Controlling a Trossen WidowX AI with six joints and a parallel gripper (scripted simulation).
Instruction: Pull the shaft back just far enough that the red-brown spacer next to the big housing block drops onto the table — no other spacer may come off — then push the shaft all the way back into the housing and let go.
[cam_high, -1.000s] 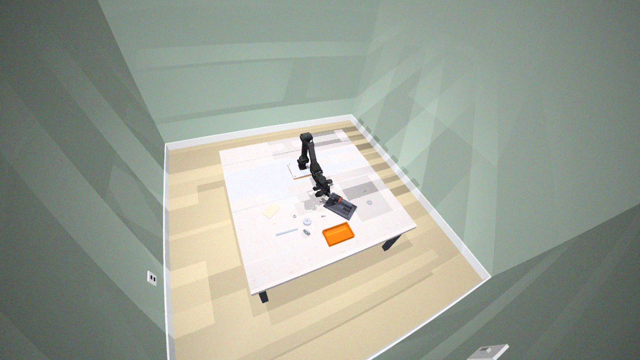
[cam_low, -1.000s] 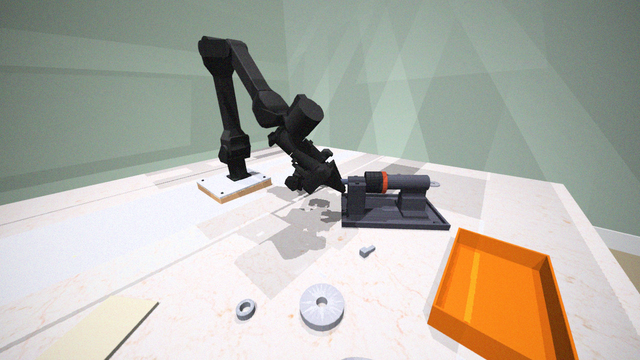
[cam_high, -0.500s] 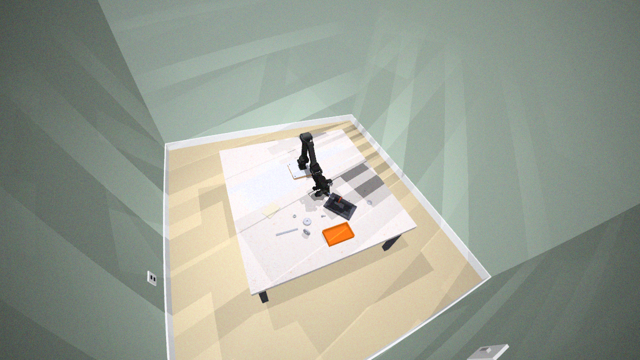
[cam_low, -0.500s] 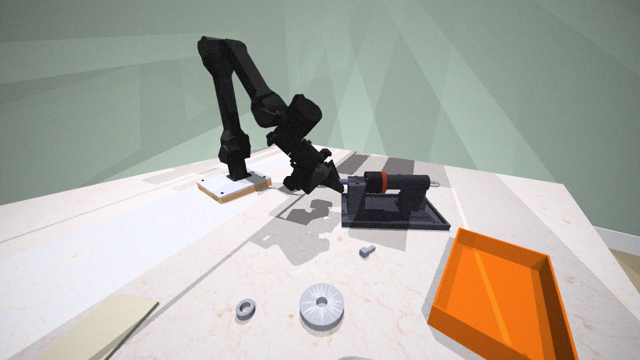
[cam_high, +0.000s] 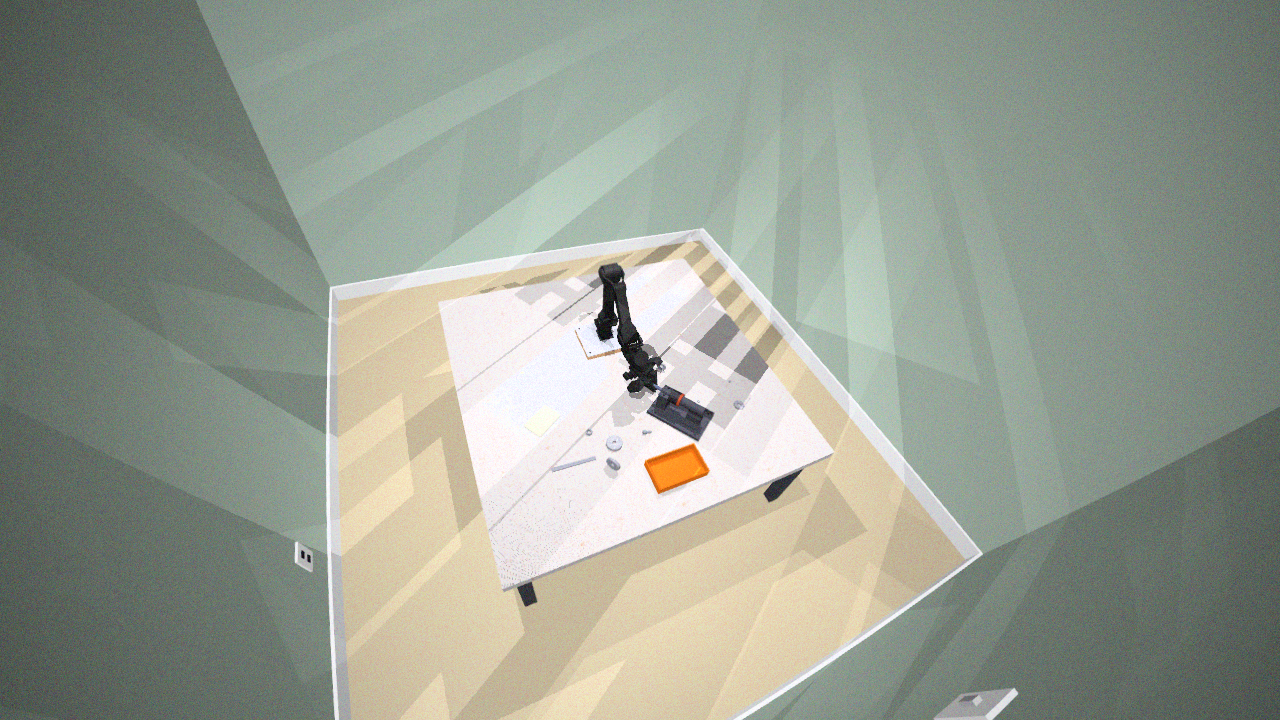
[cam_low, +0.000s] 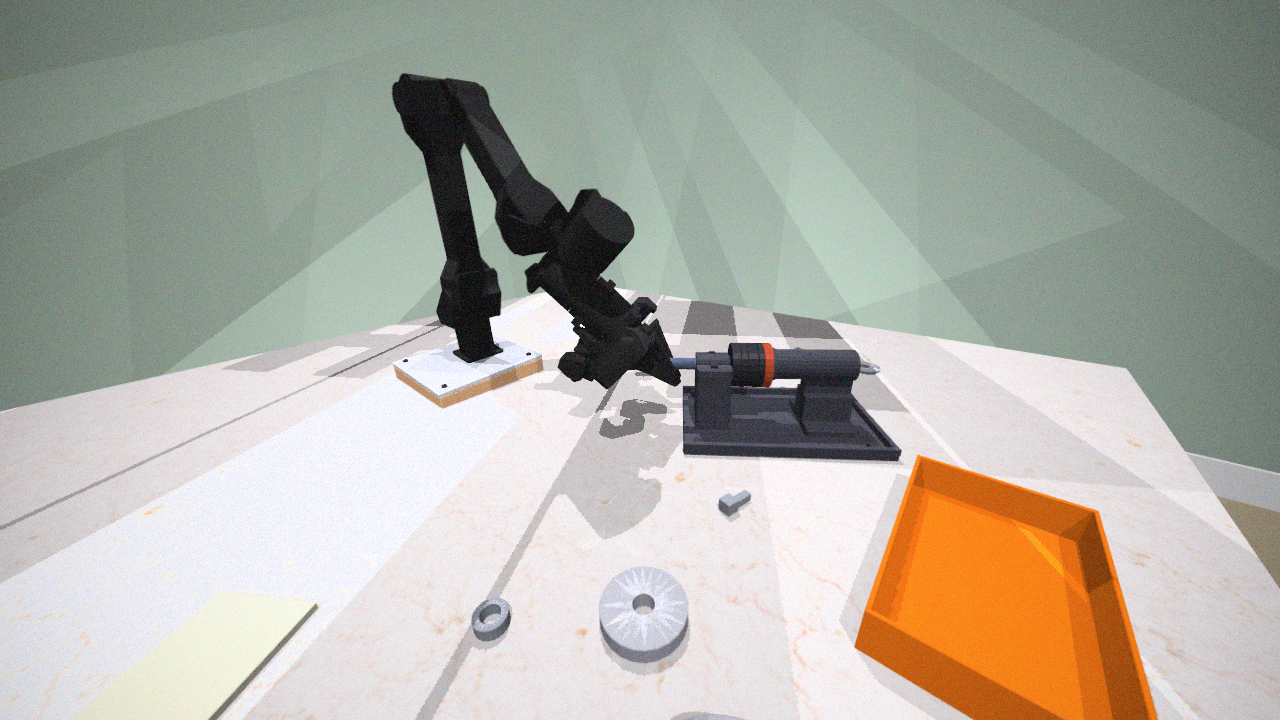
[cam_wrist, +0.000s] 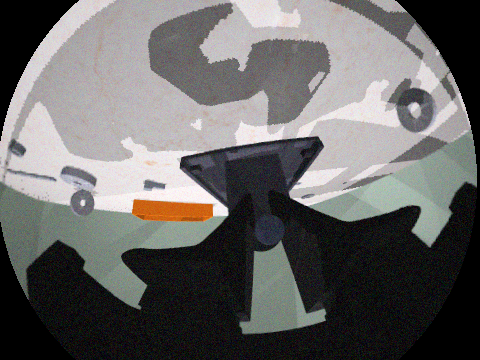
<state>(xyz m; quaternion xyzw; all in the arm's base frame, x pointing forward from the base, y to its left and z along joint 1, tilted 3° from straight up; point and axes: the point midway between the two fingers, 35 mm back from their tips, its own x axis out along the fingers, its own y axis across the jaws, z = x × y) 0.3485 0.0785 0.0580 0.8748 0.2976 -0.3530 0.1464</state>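
The grey-blue shaft lies 3 cm ahead of my gripper tip, 3 cm to the left of it and 2 cm above it. Also, from my gripper tip: orange tray: 31 cm ahead, 4 cm to the right, 5 cm below; then pale yellow sheet: 2 cm behind, 45 cm to the right, 5 cm below.
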